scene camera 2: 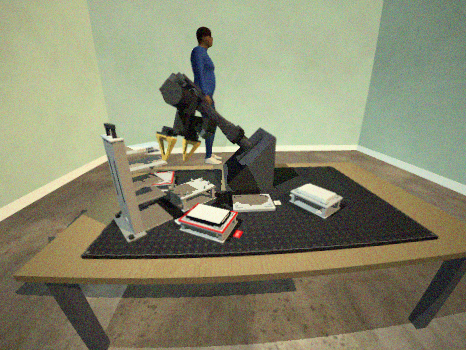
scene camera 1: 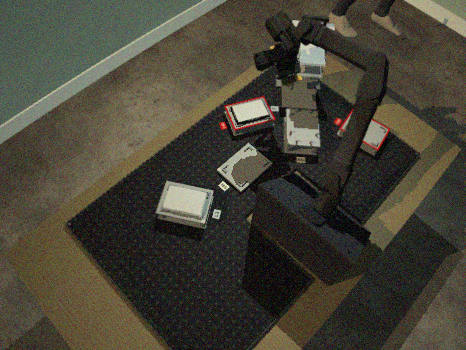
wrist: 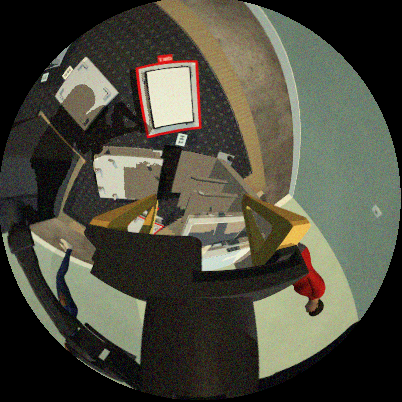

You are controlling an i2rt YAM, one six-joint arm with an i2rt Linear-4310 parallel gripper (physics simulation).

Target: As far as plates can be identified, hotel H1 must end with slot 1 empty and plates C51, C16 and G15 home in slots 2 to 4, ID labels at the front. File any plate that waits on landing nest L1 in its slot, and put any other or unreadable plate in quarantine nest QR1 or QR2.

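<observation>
Hotel H1 stands at the table's far end. Two pale plates sit in its upper part: the upper plate and the lower plate. Bare shelves show below them. Their ID labels are not readable. My gripper is open and empty, above and beside the hotel. A white plate sits on nest L1. A white plate sits on red-edged nest QR1. QR2 shows no plate.
The raised RG nest stands between the hotel and the arm base, without a plate. A low flat nest lies beside the base. My arm passes over QR2 in scene camera 1. People stand beyond the table.
</observation>
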